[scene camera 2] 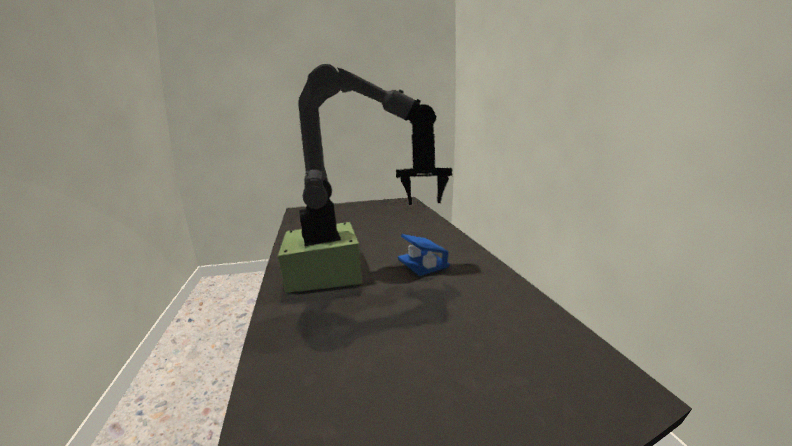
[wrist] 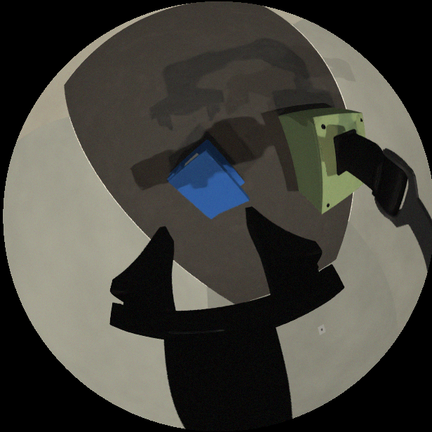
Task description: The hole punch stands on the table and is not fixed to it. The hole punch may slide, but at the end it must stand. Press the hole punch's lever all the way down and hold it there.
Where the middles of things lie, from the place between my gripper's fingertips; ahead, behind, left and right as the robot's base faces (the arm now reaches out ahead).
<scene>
Now: the lever (wrist: 204,181) 13 cm below my hand, 2 cm to the left of it and 1 cm ahead of it. Round my hand: blue hole punch (scene camera 2: 416,259): 15 cm below, 2 cm to the left, 1 cm ahead.
</scene>
